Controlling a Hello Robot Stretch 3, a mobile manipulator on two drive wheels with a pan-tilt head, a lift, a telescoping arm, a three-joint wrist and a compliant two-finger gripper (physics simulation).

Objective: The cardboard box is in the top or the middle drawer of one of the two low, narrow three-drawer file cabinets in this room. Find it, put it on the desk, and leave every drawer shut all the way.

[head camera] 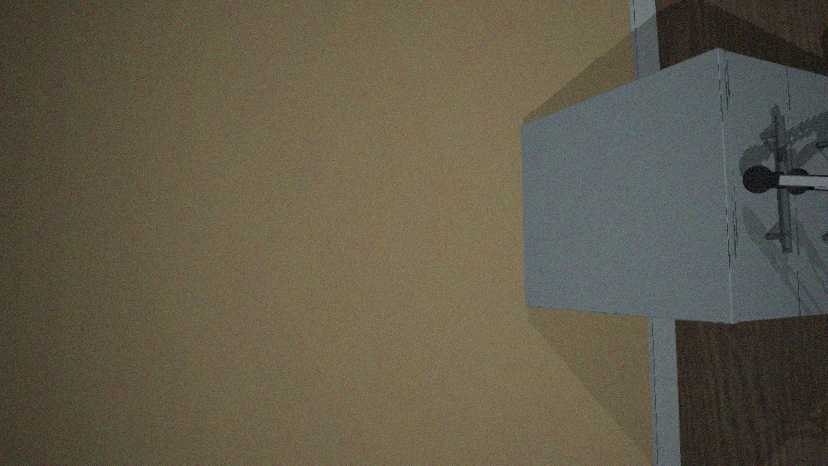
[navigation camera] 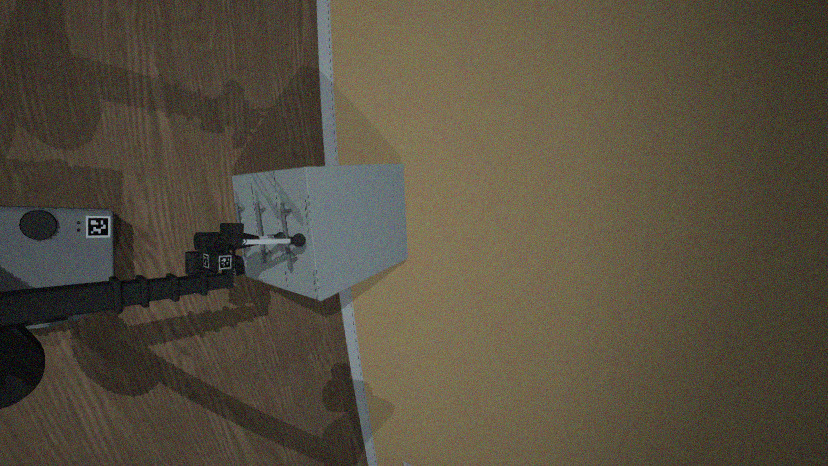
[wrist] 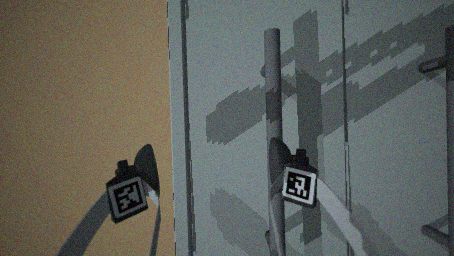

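Note:
A grey three-drawer file cabinet point(head camera: 625, 202) point(navigation camera: 359, 214) point(wrist: 230, 65) stands against the wall, sideways in the views. Its drawers look shut. The top drawer's bar handle point(head camera: 782, 222) point(navigation camera: 284, 215) point(wrist: 272, 65) runs across its front; the middle drawer's handle point(navigation camera: 260, 213) point(wrist: 450, 125) is below. My gripper point(head camera: 779, 180) point(navigation camera: 288, 237) point(wrist: 210, 159) is open at the top drawer's front. In the wrist view, one fingertip is beyond the cabinet's top edge and the other overlaps the top handle; contact cannot be told. The cardboard box, desk and second cabinet do not show.
The tan wall point(head camera: 289, 231) point(navigation camera: 579, 231) point(wrist: 80, 75) and its pale baseboard point(head camera: 665, 393) point(navigation camera: 354, 358) are behind the cabinet. My telescoping arm point(navigation camera: 75, 298) reaches over the wooden floor point(head camera: 747, 393) point(navigation camera: 260, 358) beside my base point(navigation camera: 63, 248).

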